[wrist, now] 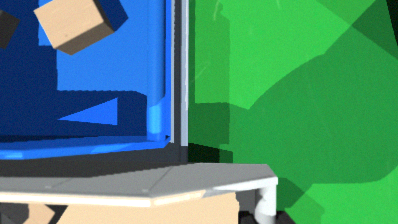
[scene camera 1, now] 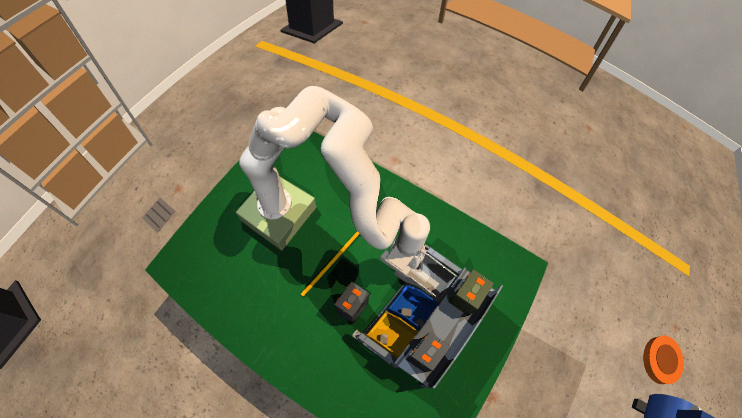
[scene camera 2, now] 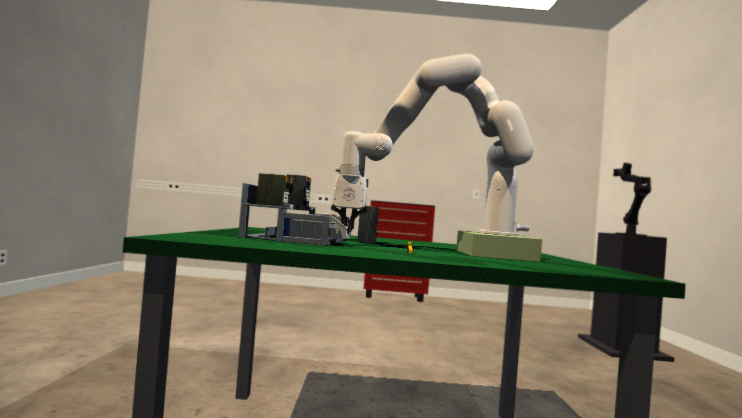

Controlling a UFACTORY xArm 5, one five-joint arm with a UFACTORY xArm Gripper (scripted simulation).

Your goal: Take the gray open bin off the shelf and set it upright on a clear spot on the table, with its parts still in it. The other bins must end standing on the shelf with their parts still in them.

Labels:
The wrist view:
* blue bin: 115,95
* gray open bin: 122,184
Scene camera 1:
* blue bin: 422,305
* yellow bin: 399,332
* gray open bin: 432,273
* dark box: 354,298
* shelf: 447,322
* olive case: 473,290
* dark case: 430,350
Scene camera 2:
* my gripper: 347,231
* shelf: 249,192
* olive case: 273,189

